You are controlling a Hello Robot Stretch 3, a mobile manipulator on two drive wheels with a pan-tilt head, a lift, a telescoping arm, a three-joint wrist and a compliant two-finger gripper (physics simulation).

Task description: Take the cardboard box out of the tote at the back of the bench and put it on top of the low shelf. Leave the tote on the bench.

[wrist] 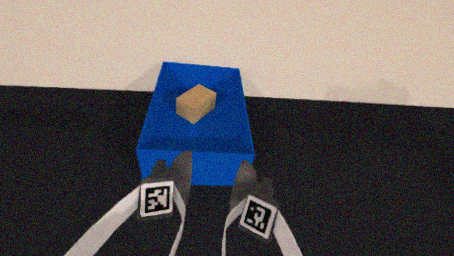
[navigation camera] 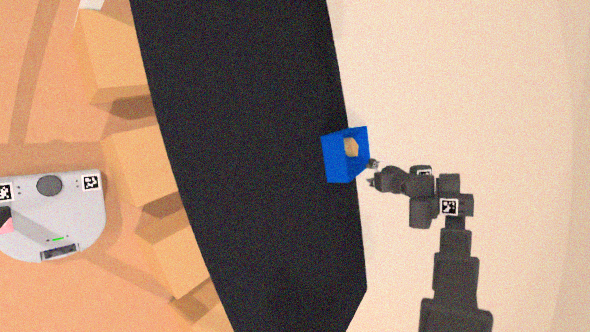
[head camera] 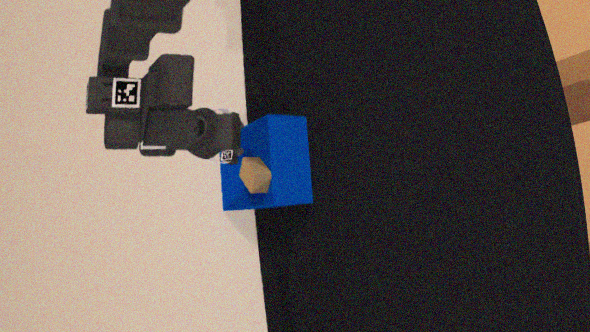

My gripper (wrist: 214, 173): 0.19 m from the lens. A tan cardboard box (wrist: 194, 104) is 0.56 m from the lens. A blue tote (wrist: 219, 141) is 0.54 m from the lens.
